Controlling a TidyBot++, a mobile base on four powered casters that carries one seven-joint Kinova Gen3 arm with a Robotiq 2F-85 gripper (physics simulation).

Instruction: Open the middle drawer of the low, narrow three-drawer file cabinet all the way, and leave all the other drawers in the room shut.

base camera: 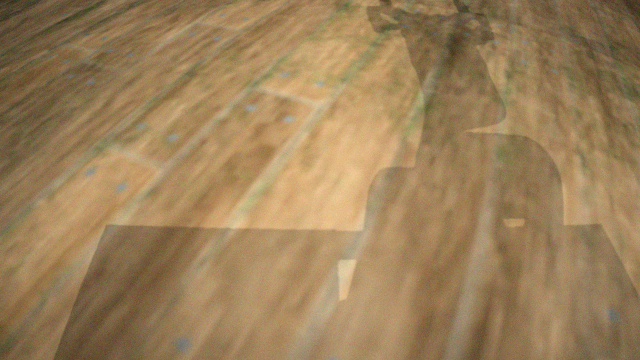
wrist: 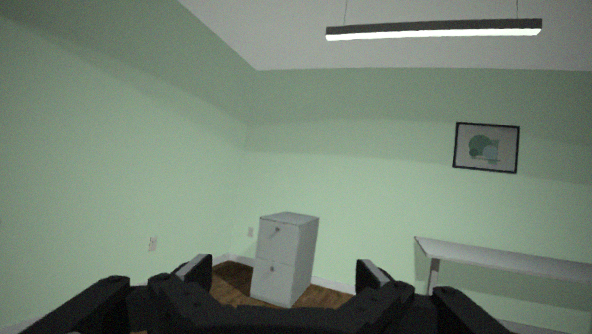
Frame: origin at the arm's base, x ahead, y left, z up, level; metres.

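Seen in the pictures: gripper, between the fingertips: (wrist: 284, 273).
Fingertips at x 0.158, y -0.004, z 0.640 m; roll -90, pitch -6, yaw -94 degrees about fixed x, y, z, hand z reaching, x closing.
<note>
A point is followed by its place in that frame.
A narrow white cabinet (wrist: 285, 260) @(x 2.186, y -0.176, z 0.014 m) stands on the floor near the room's corner in the wrist view. Two drawer fronts with small round knobs show on it, and both look shut. No third drawer front can be made out. The low, narrow three-drawer file cabinet cannot be identified in either view. My gripper (wrist: 284, 273) @(x 0.158, y -0.004, z 0.640 m) is open, with its fingers wide apart at the bottom of the wrist view. The cabinet appears between the fingertips but stands far beyond them.
A white table (wrist: 500, 257) @(x 1.718, y -1.761, z 0.323 m) stands along the wall at the right of the wrist view. A framed picture (wrist: 486, 148) @(x 2.134, y -1.908, z 1.234 m) hangs above it, and a long lamp (wrist: 434, 30) @(x 1.338, y -0.795, z 1.683 m) hangs from the ceiling. The base camera shows wood floor (base camera: 200, 175) @(x 0.440, y 0.144, z -0.397 m) with the robot's shadow across it.
</note>
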